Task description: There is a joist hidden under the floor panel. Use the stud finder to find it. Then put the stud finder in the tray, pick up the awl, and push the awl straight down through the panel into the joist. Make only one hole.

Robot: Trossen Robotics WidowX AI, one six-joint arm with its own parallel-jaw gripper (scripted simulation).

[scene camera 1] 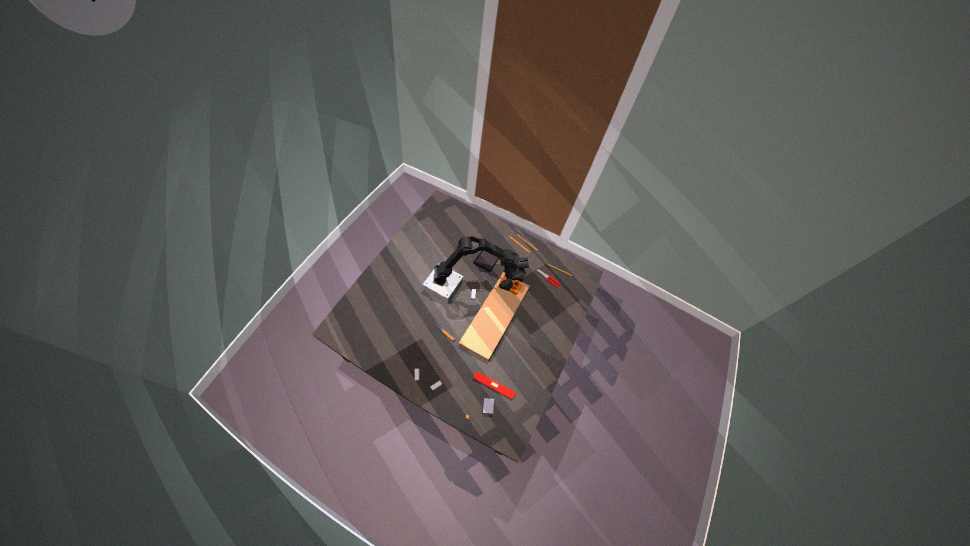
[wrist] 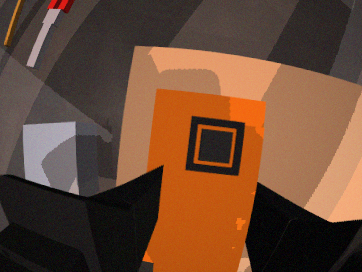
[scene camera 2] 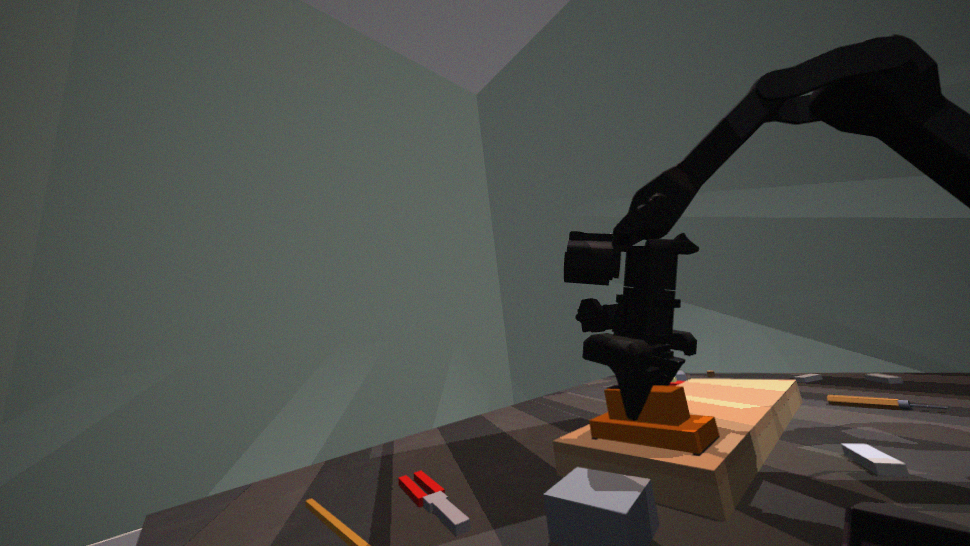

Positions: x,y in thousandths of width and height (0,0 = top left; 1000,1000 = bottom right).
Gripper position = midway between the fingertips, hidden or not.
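Scene camera 2: my gripper (scene camera 2: 660,761); orange stud finder (scene camera 2: 686,774); yellow-handled awl (scene camera 2: 863,734). Wrist view: my gripper (wrist: 562,649); orange stud finder (wrist: 568,763); grey block (wrist: 170,572). The yellow-handled awl is out of frame in the wrist view.
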